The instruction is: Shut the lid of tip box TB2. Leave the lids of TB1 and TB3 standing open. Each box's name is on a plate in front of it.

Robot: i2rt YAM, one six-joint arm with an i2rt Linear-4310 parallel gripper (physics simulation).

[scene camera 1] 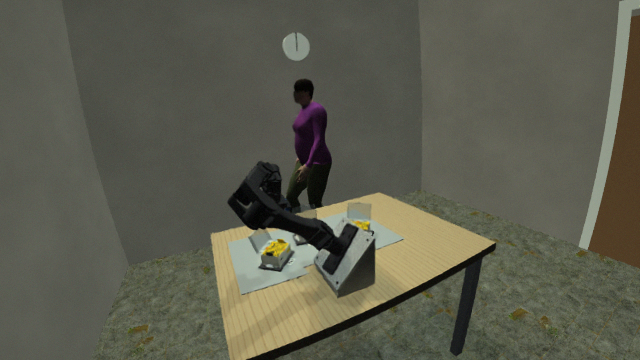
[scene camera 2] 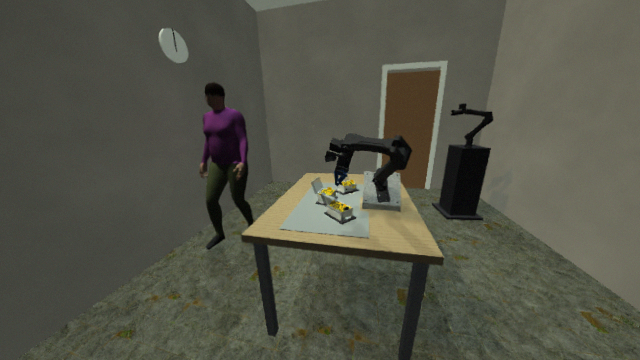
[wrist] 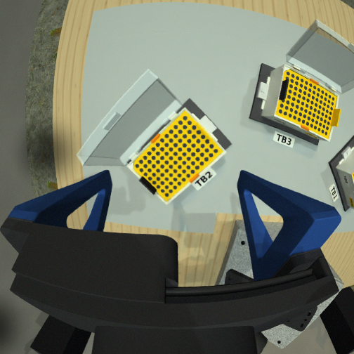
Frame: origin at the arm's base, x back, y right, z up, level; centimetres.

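Where they show: gripper, fingertip midpoint: (scene camera 2: 337, 183); arm's base, link origin: (scene camera 1: 341, 248) (scene camera 2: 381, 187).
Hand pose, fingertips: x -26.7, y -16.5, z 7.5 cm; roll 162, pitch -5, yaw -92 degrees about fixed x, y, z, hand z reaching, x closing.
Note:
Things, the pixels of their top centre, and the offset from my fingertips. "pt": a spot on its surface instead. Level surfaces: height alone.
- Tip box TB2, surface spot: (scene camera 2: 340, 211) pt dx +2.1, dy -8.7, dz -12.6 cm
- TB3, surface spot: (scene camera 2: 327, 194) pt dx -4.8, dy -5.9, dz -4.3 cm
- grey mat, surface height: dz -19.2 cm
- wooden table, surface height: dz -19.5 cm
Tip box TB2 (wrist: 177, 155) (scene camera 1: 275, 252) (scene camera 2: 340, 212) holds a yellow tip rack, with its nameplate (wrist: 204, 179) in front. Its clear lid (wrist: 132, 117) (scene camera 1: 259, 241) stands open at the back, at upper left in the wrist view. TB3 (wrist: 307, 105) (scene camera 2: 327, 194) stands in the middle, with its lid (wrist: 325, 52) (scene camera 2: 317, 186) open. TB1 (wrist: 345, 172) (scene camera 1: 361, 225) (scene camera 2: 348, 186) is partly cut off in the wrist view; its lid (scene camera 1: 359, 210) is open in scene camera 1. My gripper (wrist: 174, 177) (scene camera 2: 340, 178) is open and empty, above the mat. The arm mostly hides it in scene camera 1.
The boxes stand on a grey mat (wrist: 200, 45) (scene camera 1: 245, 280) (scene camera 2: 307, 224) on the wooden table (scene camera 1: 430, 240) (scene camera 2: 400, 242). My arm's grey base block (scene camera 1: 357, 272) (scene camera 2: 382, 204) stands beside the mat. A person (scene camera 1: 312, 135) (scene camera 2: 222, 135) is behind the table. Another arm stands on a black pedestal (scene camera 2: 466, 180).

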